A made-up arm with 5 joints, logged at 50 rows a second.
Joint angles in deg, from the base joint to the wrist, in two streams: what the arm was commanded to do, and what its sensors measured. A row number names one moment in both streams.
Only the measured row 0 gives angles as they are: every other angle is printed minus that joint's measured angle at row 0.
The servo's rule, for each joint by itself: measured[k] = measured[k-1] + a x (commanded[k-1-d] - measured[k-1]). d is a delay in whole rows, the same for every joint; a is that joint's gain. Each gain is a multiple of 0.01, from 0.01 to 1. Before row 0 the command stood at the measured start. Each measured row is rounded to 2 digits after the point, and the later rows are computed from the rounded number. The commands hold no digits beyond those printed.
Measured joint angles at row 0: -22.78, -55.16, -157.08, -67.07, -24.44
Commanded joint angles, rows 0 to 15: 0.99, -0.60, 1.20, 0.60, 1.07; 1.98, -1.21, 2.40, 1.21, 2.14; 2.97, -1.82, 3.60, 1.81, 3.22; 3.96, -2.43, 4.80, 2.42, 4.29; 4.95, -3.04, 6.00, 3.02, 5.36; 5.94, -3.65, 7.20, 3.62, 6.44; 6.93, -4.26, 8.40, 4.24, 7.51; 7.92, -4.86, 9.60, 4.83, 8.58; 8.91, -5.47, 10.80, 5.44, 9.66; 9.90, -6.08, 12.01, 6.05, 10.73; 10.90, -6.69, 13.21, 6.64, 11.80; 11.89, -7.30, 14.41, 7.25, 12.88; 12.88, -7.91, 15.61, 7.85, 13.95; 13.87, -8.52, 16.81, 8.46, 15.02; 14.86, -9.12, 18.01, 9.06, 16.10; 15.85, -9.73, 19.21, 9.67, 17.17
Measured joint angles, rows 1 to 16: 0.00, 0.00, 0.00, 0.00, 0.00; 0.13, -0.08, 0.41, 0.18, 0.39; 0.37, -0.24, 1.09, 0.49, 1.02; 0.71, -0.46, 1.94, 0.89, 1.81; 1.13, -0.74, 2.91, 1.35, 2.70; 1.63, -1.06, 3.96, 1.85, 3.66; 2.19, -1.42, 5.06, 2.38, 4.66; 2.81, -1.82, 6.20, 2.94, 5.69; 3.47, -2.25, 7.36, 3.51, 6.73; 4.18, -2.70, 8.53, 4.09, 7.78; 4.92, -3.17, 9.71, 4.68, 8.84; 5.70, -3.66, 10.90, 5.27, 9.91; 6.50, -4.17, 12.09, 5.86, 10.98; 7.33, -4.69, 13.29, 6.46, 12.05; 8.18, -5.23, 14.49, 7.06, 13.12; 9.05, -5.77, 15.69, 7.66, 14.19
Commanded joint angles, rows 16 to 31: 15.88, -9.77, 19.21, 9.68, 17.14; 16.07, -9.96, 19.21, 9.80, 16.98; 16.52, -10.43, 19.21, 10.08, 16.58; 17.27, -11.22, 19.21, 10.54, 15.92; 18.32, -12.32, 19.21, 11.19, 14.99; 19.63, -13.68, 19.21, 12.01, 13.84; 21.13, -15.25, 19.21, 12.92, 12.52; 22.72, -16.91, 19.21, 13.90, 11.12; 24.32, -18.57, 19.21, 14.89, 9.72; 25.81, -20.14, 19.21, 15.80, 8.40; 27.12, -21.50, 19.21, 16.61, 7.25; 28.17, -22.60, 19.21, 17.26, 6.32; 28.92, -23.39, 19.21, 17.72, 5.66; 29.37, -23.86, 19.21, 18.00, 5.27; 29.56, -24.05, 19.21, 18.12, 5.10; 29.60, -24.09, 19.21, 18.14, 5.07
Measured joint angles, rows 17 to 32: 9.93, -6.32, 16.89, 8.26, 15.26; 10.70, -6.80, 17.68, 8.69, 15.94; 11.40, -7.24, 18.20, 9.02, 16.31; 12.07, -7.69, 18.54, 9.34, 16.41; 12.75, -8.18, 18.77, 9.70, 16.23; 13.47, -8.76, 18.92, 10.15, 15.78; 14.27, -9.45, 19.02, 10.71, 15.08; 15.16, -10.26, 19.08, 11.37, 14.16; 16.14, -11.19, 19.12, 12.13, 13.07; 17.20, -12.22, 19.15, 12.96, 11.86; 18.32, -13.33, 19.17, 13.81, 10.61; 19.46, -14.47, 19.18, 14.65, 9.40; 20.59, -15.61, 19.19, 15.43, 8.29; 21.67, -16.70, 19.20, 16.12, 7.34; 22.67, -17.70, 19.20, 16.68, 6.59; 23.57, -18.59, 19.20, 17.11, 6.05
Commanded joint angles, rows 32 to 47: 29.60, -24.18, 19.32, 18.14, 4.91; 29.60, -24.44, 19.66, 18.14, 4.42; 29.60, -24.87, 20.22, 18.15, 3.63; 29.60, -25.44, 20.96, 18.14, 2.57; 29.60, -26.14, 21.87, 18.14, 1.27; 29.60, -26.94, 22.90, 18.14, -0.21; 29.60, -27.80, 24.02, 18.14, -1.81; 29.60, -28.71, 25.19, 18.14, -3.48; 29.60, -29.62, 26.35, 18.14, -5.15; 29.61, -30.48, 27.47, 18.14, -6.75; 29.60, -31.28, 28.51, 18.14, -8.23; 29.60, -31.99, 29.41, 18.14, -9.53; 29.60, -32.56, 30.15, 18.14, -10.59; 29.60, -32.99, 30.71, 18.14, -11.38; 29.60, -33.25, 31.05, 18.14, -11.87; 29.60, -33.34, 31.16, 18.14, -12.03
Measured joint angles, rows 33 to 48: 24.35, -19.36, 19.20, 17.42, 5.70; 25.03, -20.03, 19.24, 17.64, 5.42; 25.62, -20.65, 19.38, 17.79, 5.06; 26.14, -21.24, 19.67, 17.90, 4.55; 26.59, -21.83, 20.11, 17.97, 3.84; 26.98, -22.43, 20.71, 18.02, 2.91; 27.32, -23.06, 21.45, 18.06, 1.79; 27.62, -23.72, 22.32, 18.08, 0.49; 27.88, -24.42, 23.30, 18.10, -0.94; 28.10, -25.15, 24.34, 18.11, -2.46; 28.30, -25.90, 25.40, 18.12, -4.00; 28.47, -26.65, 26.46, 18.13, -5.52; 28.62, -27.40, 27.46, 18.13, -6.96; 28.75, -28.12, 28.37, 18.13, -8.27; 28.86, -28.80, 29.17, 18.13, -9.39; 28.96, -29.42, 29.81, 18.13, -10.28
